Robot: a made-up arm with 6 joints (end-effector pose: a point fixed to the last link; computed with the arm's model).
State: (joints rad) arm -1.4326 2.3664 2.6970 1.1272 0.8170 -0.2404
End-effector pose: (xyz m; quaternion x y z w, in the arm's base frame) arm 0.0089 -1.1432 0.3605 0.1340 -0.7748 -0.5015 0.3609
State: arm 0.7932 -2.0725 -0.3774 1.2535 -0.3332 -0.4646
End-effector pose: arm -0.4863 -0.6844 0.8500 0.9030 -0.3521 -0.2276 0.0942
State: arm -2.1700 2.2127 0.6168 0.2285 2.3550 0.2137
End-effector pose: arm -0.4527 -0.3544 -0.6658 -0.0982 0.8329 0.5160 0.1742
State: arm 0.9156 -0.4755 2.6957 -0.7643 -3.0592 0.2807
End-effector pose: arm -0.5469 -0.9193 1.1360 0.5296 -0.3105 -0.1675 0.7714
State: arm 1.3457 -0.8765 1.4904 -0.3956 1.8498 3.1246
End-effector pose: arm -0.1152 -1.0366 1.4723 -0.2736 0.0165 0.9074 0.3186
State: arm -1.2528 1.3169 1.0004 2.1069 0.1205 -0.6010
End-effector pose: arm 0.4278 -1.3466 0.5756 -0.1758 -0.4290 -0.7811 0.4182
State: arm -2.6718 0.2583 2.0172 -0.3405 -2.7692 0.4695
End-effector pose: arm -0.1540 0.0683 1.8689 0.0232 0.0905 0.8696 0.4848
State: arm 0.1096 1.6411 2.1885 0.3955 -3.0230 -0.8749
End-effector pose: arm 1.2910 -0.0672 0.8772 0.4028 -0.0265 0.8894 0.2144
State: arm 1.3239 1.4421 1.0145 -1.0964 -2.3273 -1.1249
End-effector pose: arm 0.4273 1.2042 0.1613 -0.7761 0.1057 -0.5512 0.2875
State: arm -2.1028 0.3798 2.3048 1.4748 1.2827 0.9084
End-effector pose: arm -0.0316 0.1195 1.7068 -0.7885 -0.3595 0.4325 0.2490
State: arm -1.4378 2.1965 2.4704 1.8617 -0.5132 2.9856
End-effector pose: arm 0.0937 -1.2138 0.3901 -0.7733 0.4251 0.2032 0.4243
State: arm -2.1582 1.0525 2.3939 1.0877 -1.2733 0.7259
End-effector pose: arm -0.4400 -0.4954 1.5552 0.5282 0.3711 0.5479 0.5321
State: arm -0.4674 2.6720 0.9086 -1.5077 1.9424 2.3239
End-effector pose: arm 0.0943 -0.0803 -0.8443 -0.7796 -0.3245 -0.4806 0.2366
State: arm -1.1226 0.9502 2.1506 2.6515 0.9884 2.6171
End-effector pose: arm 0.3094 -0.6700 1.5854 -0.7313 0.2030 0.6495 0.0468
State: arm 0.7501 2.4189 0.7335 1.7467 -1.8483 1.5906
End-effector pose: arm 0.3815 0.2717 -0.7862 -0.8328 -0.0948 0.5071 0.2006
